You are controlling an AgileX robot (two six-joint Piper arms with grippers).
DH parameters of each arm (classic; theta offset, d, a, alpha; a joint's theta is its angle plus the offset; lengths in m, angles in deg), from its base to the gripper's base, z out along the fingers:
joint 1: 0 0.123 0 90
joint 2: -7.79 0 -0.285 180
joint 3: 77.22 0 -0.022 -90
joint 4: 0 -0.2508 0 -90
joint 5: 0 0 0.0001 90
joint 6: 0 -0.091 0 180
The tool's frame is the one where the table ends.
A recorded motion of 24 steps. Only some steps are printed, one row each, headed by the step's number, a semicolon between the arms.
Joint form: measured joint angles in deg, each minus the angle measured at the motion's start. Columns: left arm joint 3, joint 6, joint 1, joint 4, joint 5, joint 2; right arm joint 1, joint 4, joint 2, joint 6, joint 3, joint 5.
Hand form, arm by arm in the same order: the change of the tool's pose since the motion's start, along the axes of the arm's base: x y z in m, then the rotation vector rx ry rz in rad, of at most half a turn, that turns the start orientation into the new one. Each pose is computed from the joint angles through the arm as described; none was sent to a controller.
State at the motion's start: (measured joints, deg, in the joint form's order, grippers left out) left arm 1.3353 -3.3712 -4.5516 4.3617 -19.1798 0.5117; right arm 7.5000 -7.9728 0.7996 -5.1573 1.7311 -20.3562
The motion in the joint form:
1: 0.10 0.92 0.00 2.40 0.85 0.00; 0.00 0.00 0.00 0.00 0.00 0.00
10: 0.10 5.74 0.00 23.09 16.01 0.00; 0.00 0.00 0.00 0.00 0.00 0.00
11: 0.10 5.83 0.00 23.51 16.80 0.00; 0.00 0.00 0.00 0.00 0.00 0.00
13: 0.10 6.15 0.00 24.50 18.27 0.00; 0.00 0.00 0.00 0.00 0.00 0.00
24: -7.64 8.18 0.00 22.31 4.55 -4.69; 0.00 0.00 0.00 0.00 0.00 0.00
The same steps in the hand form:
1: 0.0003 -0.0011 0.0008 -0.0582 -0.0079 0.0025; 0.0000 0.0000 0.0000 0.0000 0.0000 0.0000
10: 0.0031 -0.0003 0.0250 -0.5239 -0.2232 0.0601; 0.0000 0.0000 0.0000 0.0000 0.0000 0.0000
11: 0.0032 0.0002 0.0262 -0.5340 -0.2357 0.0640; 0.0000 0.0000 0.0000 0.0000 0.0000 0.0000
13: 0.0032 0.0013 0.0283 -0.5588 -0.2581 0.0720; 0.0000 0.0000 0.0000 0.0000 0.0000 0.0000
24: 0.0029 -0.0083 0.0498 -0.5371 -0.0739 0.0099; 0.0000 0.0000 0.0000 0.0000 0.0000 0.0000

